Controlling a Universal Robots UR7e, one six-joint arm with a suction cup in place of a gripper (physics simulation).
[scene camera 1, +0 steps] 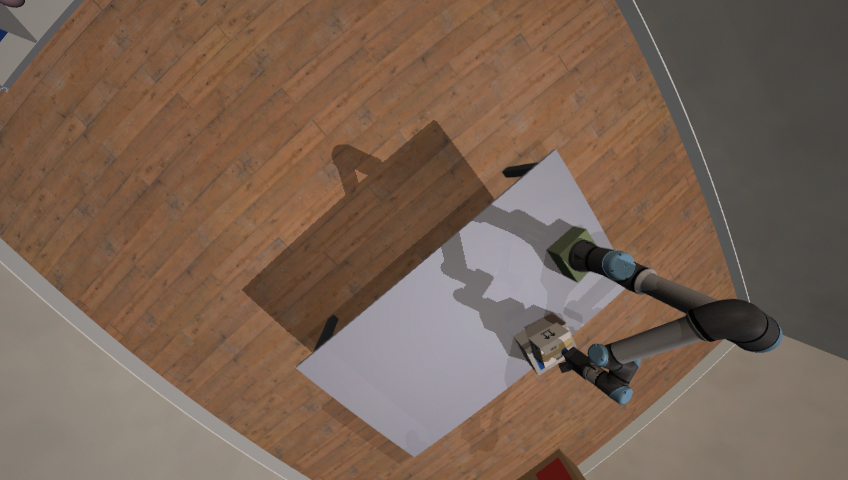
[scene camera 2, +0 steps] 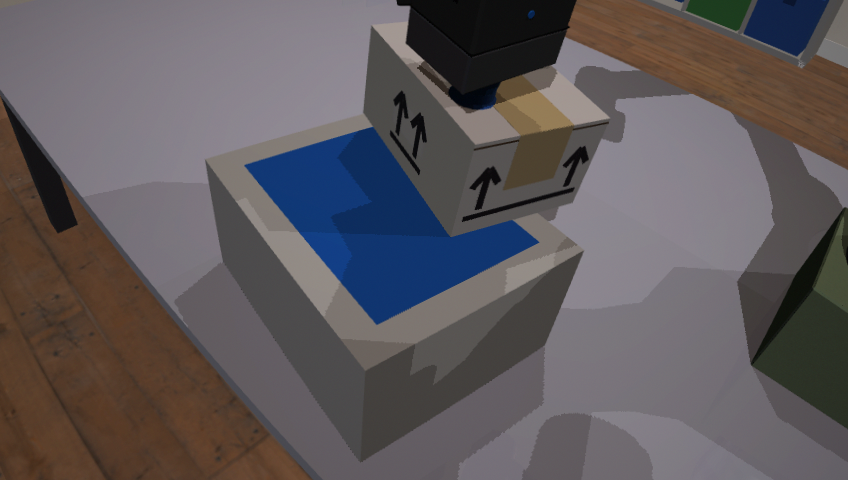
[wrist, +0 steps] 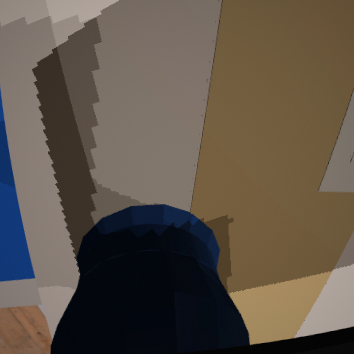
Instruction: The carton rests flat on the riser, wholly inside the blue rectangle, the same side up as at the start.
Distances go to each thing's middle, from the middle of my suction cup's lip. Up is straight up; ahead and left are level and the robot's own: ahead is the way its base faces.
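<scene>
Riser [scene camera 2: 389, 321]: 40 mm ahead of my suction cup, 50 mm to the left of it, 160 mm below it. Carton [scene camera 2: 529, 153]: 20 mm ahead of my suction cup, 50 mm to the right of it, 50 mm below it. Carton nearest to my suction cup of the things named here, going by their middles.
</scene>
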